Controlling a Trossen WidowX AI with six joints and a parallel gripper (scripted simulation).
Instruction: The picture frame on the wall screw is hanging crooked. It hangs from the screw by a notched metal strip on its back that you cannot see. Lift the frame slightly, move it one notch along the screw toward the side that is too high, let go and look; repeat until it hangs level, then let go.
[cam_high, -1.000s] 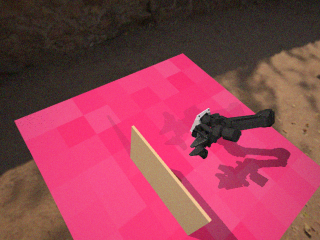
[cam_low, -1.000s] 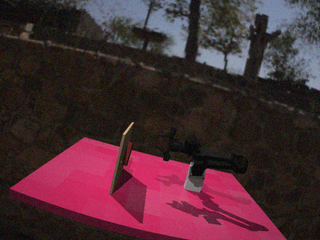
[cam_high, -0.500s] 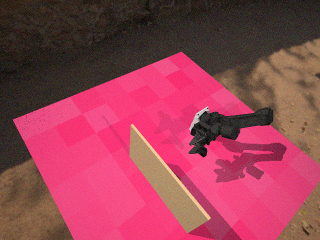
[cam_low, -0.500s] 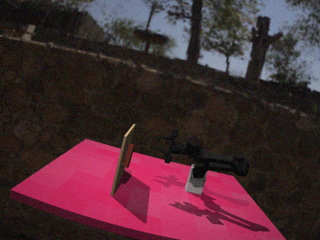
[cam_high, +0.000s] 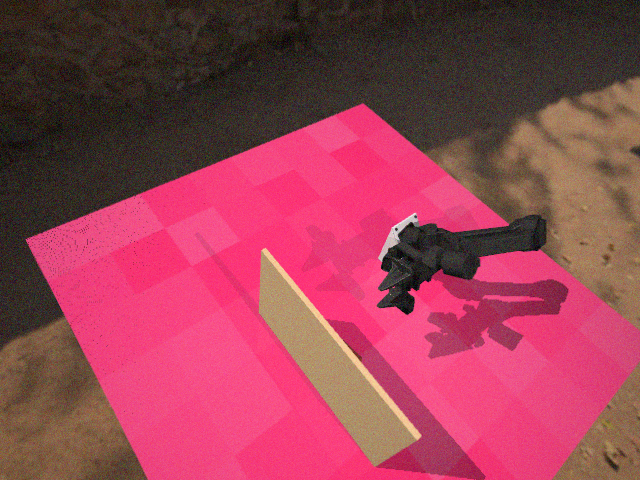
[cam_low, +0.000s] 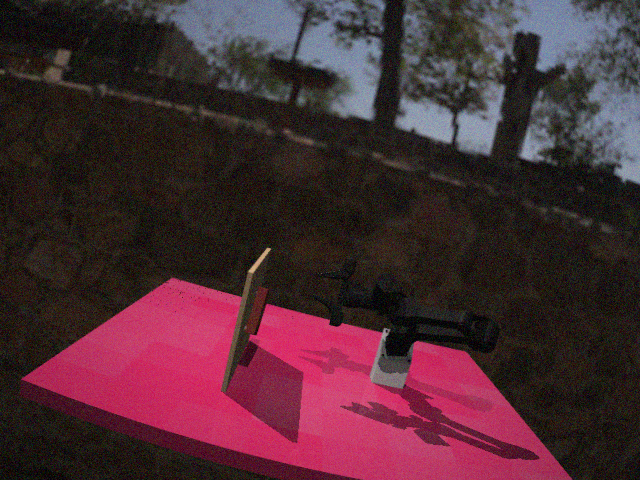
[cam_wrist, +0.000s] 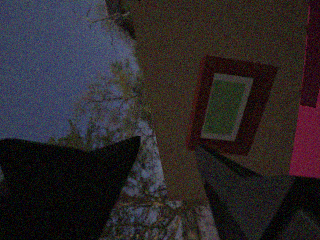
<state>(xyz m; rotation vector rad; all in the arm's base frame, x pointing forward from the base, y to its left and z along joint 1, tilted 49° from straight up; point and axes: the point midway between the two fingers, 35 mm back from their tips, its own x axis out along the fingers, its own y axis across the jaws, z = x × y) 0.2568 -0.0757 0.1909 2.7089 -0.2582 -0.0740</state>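
Now: the picture frame 130 mm ahead of my gripper tip, 10 mm to the right of it and 110 mm below it. The rest, counted from my gripper tip: tan wall panel: 140 mm ahead, 10 mm to the right, 120 mm below.
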